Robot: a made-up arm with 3 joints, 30 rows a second.
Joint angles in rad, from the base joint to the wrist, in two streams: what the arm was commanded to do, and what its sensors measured. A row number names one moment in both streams.
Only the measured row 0 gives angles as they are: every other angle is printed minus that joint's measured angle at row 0.
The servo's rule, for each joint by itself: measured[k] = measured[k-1] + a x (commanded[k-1-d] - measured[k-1]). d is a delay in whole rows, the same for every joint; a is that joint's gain. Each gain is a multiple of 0.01, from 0.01 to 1. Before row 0 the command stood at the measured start. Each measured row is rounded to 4 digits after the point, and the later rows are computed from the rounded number. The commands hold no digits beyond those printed.
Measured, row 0:
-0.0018, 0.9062, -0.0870
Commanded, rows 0 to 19:
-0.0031, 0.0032, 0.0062
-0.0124, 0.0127, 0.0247
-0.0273, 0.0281, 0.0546
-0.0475, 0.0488, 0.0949
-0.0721, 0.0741, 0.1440
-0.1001, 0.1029, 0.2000
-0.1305, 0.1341, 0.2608
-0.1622, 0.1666, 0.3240
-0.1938, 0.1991, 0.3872
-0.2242, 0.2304, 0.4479
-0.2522, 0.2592, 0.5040
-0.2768, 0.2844, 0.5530
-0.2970, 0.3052, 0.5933
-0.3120, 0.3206, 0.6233
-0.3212, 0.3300, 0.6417
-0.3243, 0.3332, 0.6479
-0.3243, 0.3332, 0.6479
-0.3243, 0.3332, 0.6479
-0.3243, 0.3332, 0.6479
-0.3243, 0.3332, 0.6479
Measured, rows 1 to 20:
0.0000, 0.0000, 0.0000
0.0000, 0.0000, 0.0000
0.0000, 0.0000, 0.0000
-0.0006, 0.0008, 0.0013
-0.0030, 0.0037, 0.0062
-0.0079, 0.0096, 0.0164
-0.0158, 0.0190, 0.0329
-0.0271, 0.0322, 0.0562
-0.0417, 0.0492, 0.0864
-0.0595, 0.0696, 0.1230
-0.0800, 0.0929, 0.1652
-0.1028, 0.1184, 0.2118
-0.1271, 0.1453, 0.2614
-0.1521, 0.1726, 0.3123
-0.1770, 0.1994, 0.3628
-0.2010, 0.2248, 0.4112
-0.2232, 0.2478, 0.4557
-0.2428, 0.2675, 0.4948
-0.2591, 0.2833, 0.5270
-0.2721, 0.2953, 0.5524
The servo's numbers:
d 3
a 0.20 0.24 0.21

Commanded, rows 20 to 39:
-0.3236, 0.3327, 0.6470
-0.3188, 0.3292, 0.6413
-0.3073, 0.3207, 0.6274
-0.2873, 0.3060, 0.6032
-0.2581, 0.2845, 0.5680
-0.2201, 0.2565, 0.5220
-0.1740, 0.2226, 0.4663
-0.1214, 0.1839, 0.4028
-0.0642, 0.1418, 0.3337
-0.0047, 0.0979, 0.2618
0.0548, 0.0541, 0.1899
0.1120, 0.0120, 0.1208
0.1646, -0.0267, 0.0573
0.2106, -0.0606, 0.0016
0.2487, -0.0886, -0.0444
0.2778, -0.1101, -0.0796
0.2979, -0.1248, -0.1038
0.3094, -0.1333, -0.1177
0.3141, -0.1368, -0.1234
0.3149, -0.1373, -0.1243
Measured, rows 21 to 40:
-0.2825, 0.3044, 0.5725
-0.2909, 0.3113, 0.5883
-0.2976, 0.3166, 0.6008
-0.3028, 0.3205, 0.6105
-0.3060, 0.3226, 0.6170
-0.3063, 0.3221, 0.6192
-0.3025, 0.3182, 0.6158
-0.2936, 0.3101, 0.6058
-0.2789, 0.2972, 0.5882
-0.2579, 0.2793, 0.5626
-0.2306, 0.2564, 0.5290
-0.1973, 0.2289, 0.4880
-0.1588, 0.1975, 0.4405
-0.1161, 0.1631, 0.3879
-0.0705, 0.1268, 0.3318
-0.0235, 0.0900, 0.2742
0.0233, 0.0539, 0.2170
0.0684, 0.0197, 0.1621
0.1103, -0.0115, 0.1113
0.1478, -0.0387, 0.0661

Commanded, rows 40 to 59:
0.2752, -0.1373, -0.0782
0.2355, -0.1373, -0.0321
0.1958, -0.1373, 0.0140
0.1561, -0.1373, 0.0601
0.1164, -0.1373, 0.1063
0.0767, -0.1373, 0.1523
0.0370, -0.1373, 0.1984
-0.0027, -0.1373, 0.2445
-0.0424, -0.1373, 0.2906
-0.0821, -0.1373, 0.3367
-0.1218, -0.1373, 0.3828
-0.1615, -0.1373, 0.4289
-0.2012, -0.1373, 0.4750
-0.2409, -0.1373, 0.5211
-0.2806, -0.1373, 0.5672
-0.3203, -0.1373, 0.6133
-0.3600, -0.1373, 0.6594
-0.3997, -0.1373, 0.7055
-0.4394, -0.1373, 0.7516
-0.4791, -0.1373, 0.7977
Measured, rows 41 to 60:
0.1801, -0.0614, 0.0275
0.2069, -0.0795, -0.0042
0.2285, -0.0934, -0.0294
0.2378, -0.1039, -0.0396
0.2373, -0.1119, -0.0380
0.2290, -0.1180, -0.0271
0.2144, -0.1226, -0.0088
0.1948, -0.1261, 0.0154
0.1712, -0.1288, 0.0441
0.1444, -0.1308, 0.0765
0.1150, -0.1324, 0.1118
0.0835, -0.1336, 0.1493
0.0504, -0.1345, 0.1887
0.0160, -0.1352, 0.2295
-0.0195, -0.1357, 0.2714
-0.0558, -0.1361, 0.3142
-0.0928, -0.1364, 0.3576
-0.1304, -0.1366, 0.4016
-0.1684, -0.1368, 0.4461
-0.2067, -0.1369, 0.4909

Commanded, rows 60 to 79:
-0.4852, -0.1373, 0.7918
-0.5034, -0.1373, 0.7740
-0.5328, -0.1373, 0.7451
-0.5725, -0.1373, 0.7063
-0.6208, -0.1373, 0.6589
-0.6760, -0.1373, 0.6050
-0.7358, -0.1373, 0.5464
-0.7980, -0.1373, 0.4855
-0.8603, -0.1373, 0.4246
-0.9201, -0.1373, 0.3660
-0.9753, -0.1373, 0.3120
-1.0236, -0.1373, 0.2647
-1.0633, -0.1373, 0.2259
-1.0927, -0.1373, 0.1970
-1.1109, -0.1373, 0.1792
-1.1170, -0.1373, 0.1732
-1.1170, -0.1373, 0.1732
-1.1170, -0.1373, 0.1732
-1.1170, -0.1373, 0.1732
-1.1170, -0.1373, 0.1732
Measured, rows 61 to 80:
-0.2453, -0.1370, 0.5360
-0.2841, -0.1371, 0.5813
-0.3231, -0.1371, 0.6267
-0.3555, -0.1371, 0.6614
-0.3851, -0.1371, 0.6850
-0.4146, -0.1371, 0.6976
-0.4462, -0.1371, 0.6994
-0.4811, -0.1371, 0.6909
-0.5201, -0.1371, 0.6729
-0.5632, -0.1371, 0.6463
-0.6102, -0.1371, 0.6125
-0.6602, -0.1371, 0.5730
-0.7122, -0.1371, 0.5295
-0.7648, -0.1371, 0.4838
-0.8166, -0.1371, 0.4378
-0.8659, -0.1371, 0.3933
-0.9113, -0.1371, 0.3521
-0.9512, -0.1371, 0.3158
-0.9844, -0.1371, 0.2859
-1.0109, -0.1371, 0.2622

